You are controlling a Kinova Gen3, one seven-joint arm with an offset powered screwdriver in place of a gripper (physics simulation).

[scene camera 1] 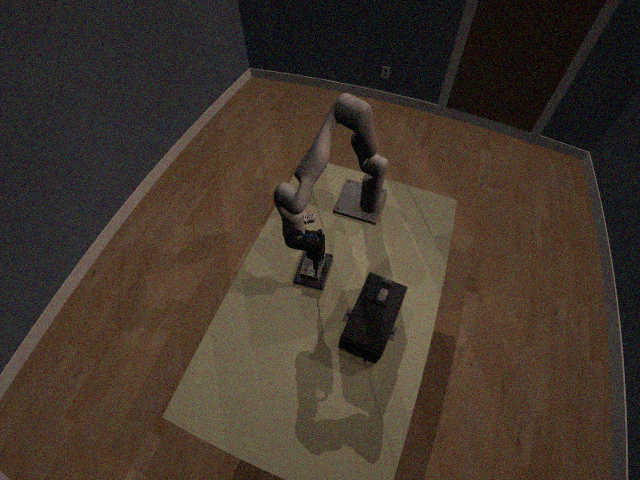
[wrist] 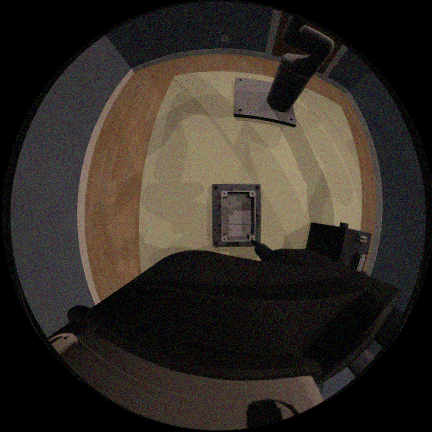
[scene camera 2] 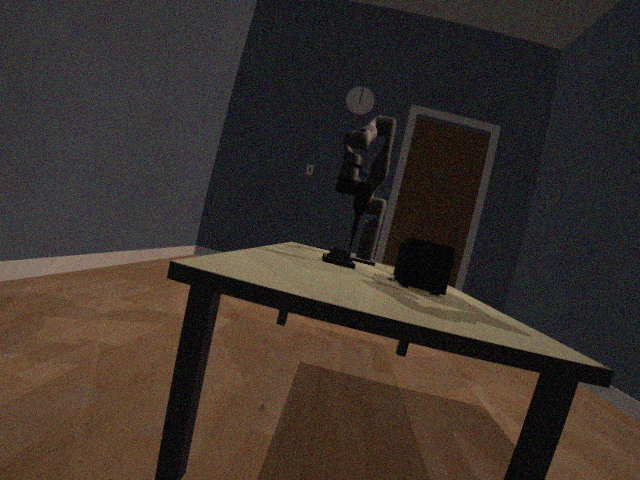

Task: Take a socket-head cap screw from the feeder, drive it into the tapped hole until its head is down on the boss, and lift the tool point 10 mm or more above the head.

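Observation:
My screwdriver [scene camera 1: 316, 273] [scene camera 2: 352, 250] [wrist: 253, 242] points down, its tip at the near right corner of the open rectangular housing [scene camera 1: 306, 272] [wrist: 223, 215], by the corner boss there. The housing sits on a dark base plate [scene camera 1: 309, 284] [scene camera 2: 330, 259] [wrist: 216, 225]. Whether the tip touches the boss, and whether it bears a screw, is too small and dark to tell. The tapped hole and any screw head are not discernible. The feeder, a black box [scene camera 1: 369, 322] [scene camera 2: 423, 266] [wrist: 324, 241], stands apart from the housing, with a small light part on its top.
The arm's grey mounting plate [scene camera 1: 348, 203] [wrist: 250, 100] is at the far end of the pale table [scene camera 1: 232, 382] [scene camera 2: 268, 276] [wrist: 185, 170]. The black tool body [wrist: 225, 310] covers the lower part of the wrist view. Dark shadows of the arm lie across the table.

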